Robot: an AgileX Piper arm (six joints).
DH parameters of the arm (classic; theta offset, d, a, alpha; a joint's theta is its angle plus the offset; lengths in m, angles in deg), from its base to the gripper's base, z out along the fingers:
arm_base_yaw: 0 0.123 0 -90
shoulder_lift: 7.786 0 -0.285 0
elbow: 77.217 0 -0.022 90
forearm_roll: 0 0.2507 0 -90
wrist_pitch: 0 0 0 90
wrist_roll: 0 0.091 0 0
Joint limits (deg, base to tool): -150..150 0..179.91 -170..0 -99.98..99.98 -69.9..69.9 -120..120
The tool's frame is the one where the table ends.
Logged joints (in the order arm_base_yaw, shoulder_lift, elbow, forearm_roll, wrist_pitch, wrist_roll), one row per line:
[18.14, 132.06, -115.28, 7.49, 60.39, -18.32]
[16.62, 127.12, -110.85, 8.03, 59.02, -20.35]
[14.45, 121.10, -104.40, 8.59, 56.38, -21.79]
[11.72, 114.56, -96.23, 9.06, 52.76, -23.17]
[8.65, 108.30, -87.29, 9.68, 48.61, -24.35]
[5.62, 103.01, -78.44, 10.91, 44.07, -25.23]
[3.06, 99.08, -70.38, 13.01, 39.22, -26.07]
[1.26, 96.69, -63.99, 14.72, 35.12, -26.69]
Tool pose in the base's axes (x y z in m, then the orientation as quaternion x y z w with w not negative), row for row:
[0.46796, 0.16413, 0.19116, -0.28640, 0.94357, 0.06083, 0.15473]
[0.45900, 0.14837, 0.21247, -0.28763, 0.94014, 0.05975, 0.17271]
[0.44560, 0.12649, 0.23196, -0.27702, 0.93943, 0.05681, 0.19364]
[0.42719, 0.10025, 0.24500, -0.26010, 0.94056, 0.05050, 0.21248]
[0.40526, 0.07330, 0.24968, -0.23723, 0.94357, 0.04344, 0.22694]
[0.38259, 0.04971, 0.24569, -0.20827, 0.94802, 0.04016, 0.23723]
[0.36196, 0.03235, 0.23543, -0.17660, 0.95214, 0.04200, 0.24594]
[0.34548, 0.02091, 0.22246, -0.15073, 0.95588, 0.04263, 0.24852]
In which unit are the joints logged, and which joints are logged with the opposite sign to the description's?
The joints are logged in degrees. Opposite sign: none.
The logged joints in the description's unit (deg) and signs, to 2 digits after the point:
[18.14, 132.06, -115.28, 7.49, 60.39, -18.32]
[16.62, 127.12, -110.85, 8.03, 59.02, -20.35]
[14.45, 121.10, -104.40, 8.59, 56.38, -21.79]
[11.72, 114.56, -96.23, 9.06, 52.76, -23.17]
[8.65, 108.30, -87.29, 9.68, 48.61, -24.35]
[5.62, 103.01, -78.44, 10.91, 44.07, -25.23]
[3.06, 99.08, -70.38, 13.01, 39.22, -26.07]
[1.26, 96.69, -63.99, 14.72, 35.12, -26.69]

